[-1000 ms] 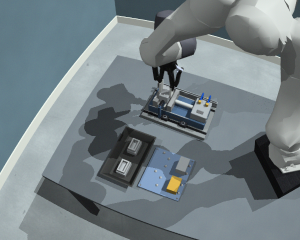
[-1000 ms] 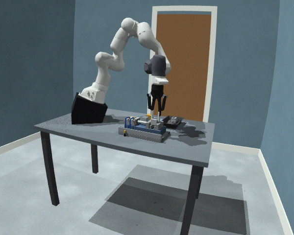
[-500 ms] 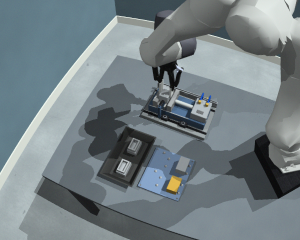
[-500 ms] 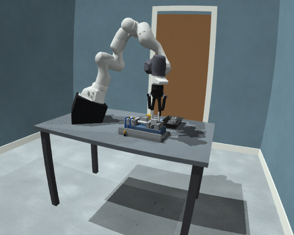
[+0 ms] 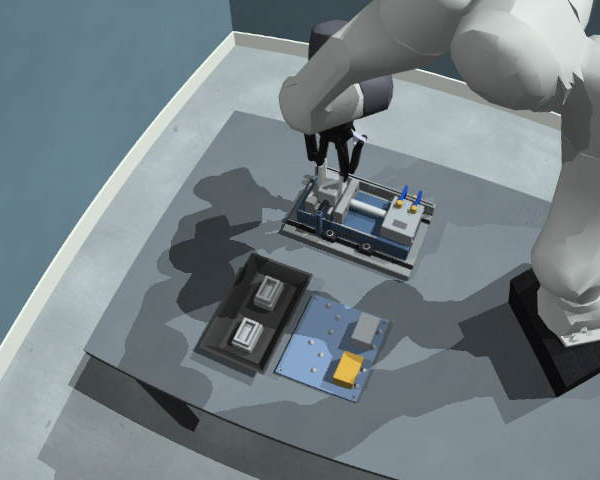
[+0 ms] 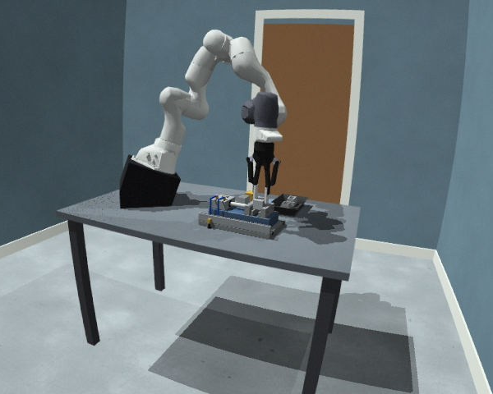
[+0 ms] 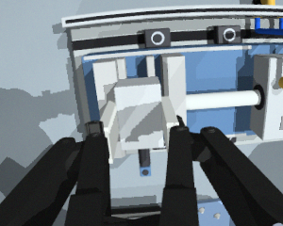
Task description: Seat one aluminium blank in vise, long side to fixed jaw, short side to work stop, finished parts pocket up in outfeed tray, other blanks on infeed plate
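Right now the fixed jaw is 60 mm below my hand and 30 mm ahead of it. From my hand the other things lie so: vise: 100 mm below, 70 mm behind, 20 mm to the left; then vise hose block: 160 mm behind, 60 mm below, 40 mm to the left; then moving jaw: 60 mm below, 30 mm behind, 10 mm to the left.
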